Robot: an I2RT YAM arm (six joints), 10 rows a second.
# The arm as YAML. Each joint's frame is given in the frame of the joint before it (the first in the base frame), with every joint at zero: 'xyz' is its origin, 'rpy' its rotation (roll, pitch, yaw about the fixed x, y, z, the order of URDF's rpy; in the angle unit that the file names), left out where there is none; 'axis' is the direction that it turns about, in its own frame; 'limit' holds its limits. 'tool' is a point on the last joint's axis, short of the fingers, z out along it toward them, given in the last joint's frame.
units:
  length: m
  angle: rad
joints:
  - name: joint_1
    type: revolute
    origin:
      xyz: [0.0, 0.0, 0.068]
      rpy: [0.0, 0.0, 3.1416]
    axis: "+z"
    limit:
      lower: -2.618
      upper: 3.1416
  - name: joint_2
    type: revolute
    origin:
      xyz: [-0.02, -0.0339, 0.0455]
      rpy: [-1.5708, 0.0, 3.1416]
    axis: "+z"
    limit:
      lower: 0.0
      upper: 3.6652
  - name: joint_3
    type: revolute
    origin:
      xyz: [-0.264, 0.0, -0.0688]
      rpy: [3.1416, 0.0, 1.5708]
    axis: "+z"
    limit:
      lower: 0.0
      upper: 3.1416
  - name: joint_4
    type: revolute
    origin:
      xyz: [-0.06, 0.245, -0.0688]
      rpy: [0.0, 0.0, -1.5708]
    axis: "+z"
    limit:
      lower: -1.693
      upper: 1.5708
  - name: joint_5
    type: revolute
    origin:
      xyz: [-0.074, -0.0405, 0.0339]
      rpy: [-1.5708, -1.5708, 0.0]
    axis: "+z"
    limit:
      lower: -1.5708
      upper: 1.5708
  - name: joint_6
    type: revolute
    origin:
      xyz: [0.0, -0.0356, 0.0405]
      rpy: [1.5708, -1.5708, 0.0]
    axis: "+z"
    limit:
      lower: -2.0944
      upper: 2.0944
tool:
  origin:
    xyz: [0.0, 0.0, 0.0]
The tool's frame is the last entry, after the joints.
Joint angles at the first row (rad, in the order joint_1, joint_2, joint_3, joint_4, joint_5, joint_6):
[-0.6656, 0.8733, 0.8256, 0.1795, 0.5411, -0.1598]
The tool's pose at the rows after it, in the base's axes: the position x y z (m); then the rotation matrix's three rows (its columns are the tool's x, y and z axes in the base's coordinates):
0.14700 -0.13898 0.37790; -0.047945 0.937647 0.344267; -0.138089 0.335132 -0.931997; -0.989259 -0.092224 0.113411
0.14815 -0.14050 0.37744; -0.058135 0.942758 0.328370; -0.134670 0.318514 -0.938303; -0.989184 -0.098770 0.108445
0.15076 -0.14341 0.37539; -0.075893 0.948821 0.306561; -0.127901 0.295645 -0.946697; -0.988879 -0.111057 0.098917
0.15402 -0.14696 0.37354; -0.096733 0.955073 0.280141; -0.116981 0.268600 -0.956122; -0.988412 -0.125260 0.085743
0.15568 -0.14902 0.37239; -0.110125 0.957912 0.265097; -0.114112 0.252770 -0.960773; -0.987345 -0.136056 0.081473
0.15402 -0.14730 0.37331; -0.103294 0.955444 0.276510; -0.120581 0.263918 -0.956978; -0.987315 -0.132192 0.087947
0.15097 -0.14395 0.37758; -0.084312 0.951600 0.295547; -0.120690 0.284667 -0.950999; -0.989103 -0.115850 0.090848
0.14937 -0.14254 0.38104; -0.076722 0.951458 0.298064; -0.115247 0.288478 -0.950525; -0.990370 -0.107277 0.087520
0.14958 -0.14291 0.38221; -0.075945 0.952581 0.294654; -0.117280 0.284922 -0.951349; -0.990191 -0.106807 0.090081
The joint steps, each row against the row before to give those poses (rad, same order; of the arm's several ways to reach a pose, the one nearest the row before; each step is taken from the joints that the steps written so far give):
[-0.0001, -0.0002, -0.0003, 0.0015, 0.0062, -0.0028]
[0.0003, 0.0090, 0.0030, 0.0015, 0.0177, -0.0061]
[0.0002, 0.0170, 0.0016, 0.0060, 0.0241, -0.0096]
[0.0003, 0.0217, 0.0061, 0.0017, 0.0292, -0.0090]
[-0.0007, 0.0118, 0.0015, 0.0061, 0.0152, -0.0097]
[-0.0002, -0.0108, -0.0032, -0.0004, -0.0125, 0.0007]
[0.0010, -0.0177, 0.0099, -0.0255, -0.0192, 0.0170]
[0.0003, -0.0061, 0.0136, -0.0240, -0.0020, 0.0113]
[-0.0004, 0.0027, 0.0043, 0.0018, 0.0029, -0.0017]

